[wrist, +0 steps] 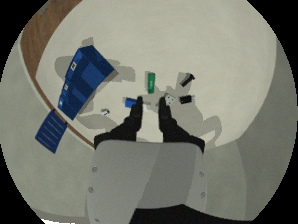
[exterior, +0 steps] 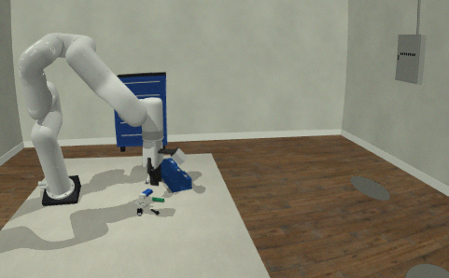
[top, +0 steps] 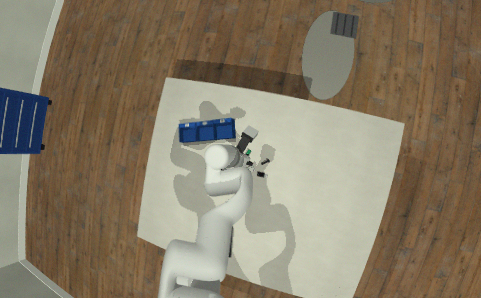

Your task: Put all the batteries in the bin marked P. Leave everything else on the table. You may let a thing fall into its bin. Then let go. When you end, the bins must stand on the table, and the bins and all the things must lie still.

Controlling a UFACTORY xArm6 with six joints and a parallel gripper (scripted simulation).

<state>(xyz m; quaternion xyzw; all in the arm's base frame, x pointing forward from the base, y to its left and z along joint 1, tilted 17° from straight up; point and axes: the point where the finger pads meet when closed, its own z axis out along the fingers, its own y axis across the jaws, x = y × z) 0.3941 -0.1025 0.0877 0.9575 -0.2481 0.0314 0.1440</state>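
The green battery lies 9 cm below my hand. Round my hand: white piece: 9 cm below, 6 cm behind, 1 cm to the right; then blue-and-white cylinder: 9 cm below, 6 cm to the left, 4 cm behind; then black screw-like piece: 9 cm below, 8 cm to the right, 2 cm behind.
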